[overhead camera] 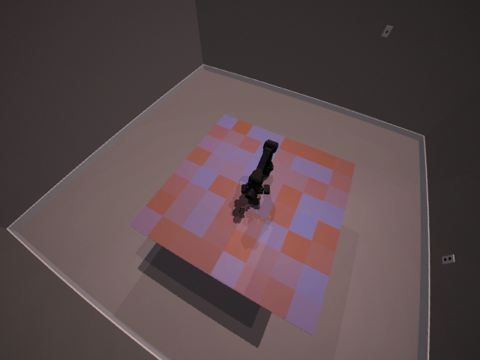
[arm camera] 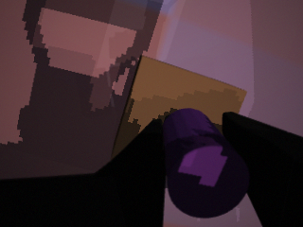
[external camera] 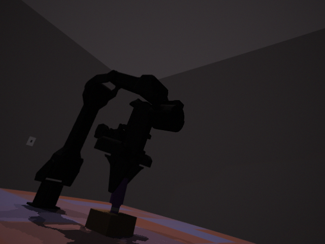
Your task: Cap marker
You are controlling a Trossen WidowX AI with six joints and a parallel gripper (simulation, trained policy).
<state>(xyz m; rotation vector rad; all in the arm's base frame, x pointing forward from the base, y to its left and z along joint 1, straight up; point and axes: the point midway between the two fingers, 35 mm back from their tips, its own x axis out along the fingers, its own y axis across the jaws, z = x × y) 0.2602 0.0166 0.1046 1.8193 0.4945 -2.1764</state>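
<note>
Now: gripper tip 5 cm above the holder block and 1 cm short of it. Round my gripper tip: purple cap: 1 cm ahead, 1 cm above.
</note>
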